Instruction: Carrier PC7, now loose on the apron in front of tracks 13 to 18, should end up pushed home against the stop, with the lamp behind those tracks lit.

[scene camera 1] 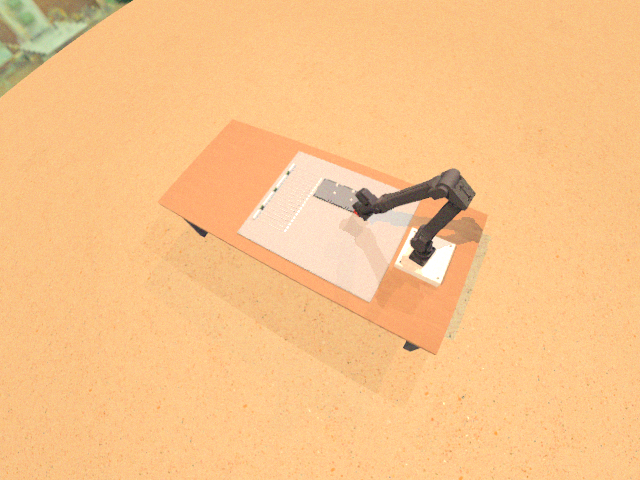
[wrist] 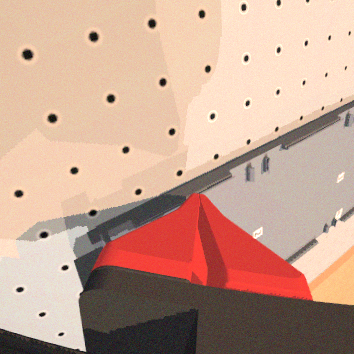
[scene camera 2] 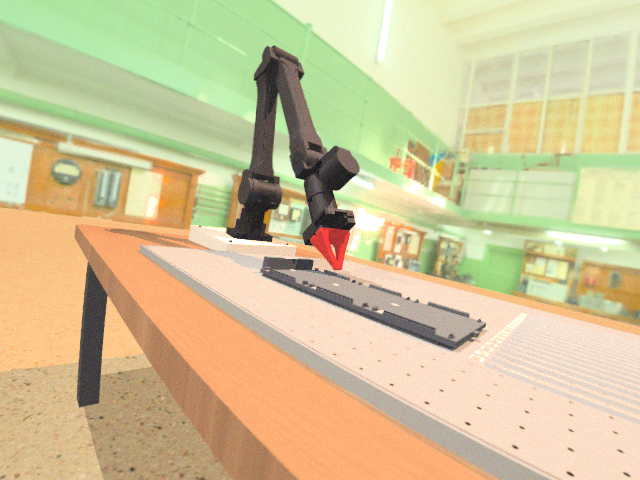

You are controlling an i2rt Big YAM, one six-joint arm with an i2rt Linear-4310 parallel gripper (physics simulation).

Labels:
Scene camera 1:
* carrier PC7: 330, 191
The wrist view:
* gripper: 195, 204
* carrier PC7: 285, 193
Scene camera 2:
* gripper: 338, 269
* carrier PC7: 435, 323

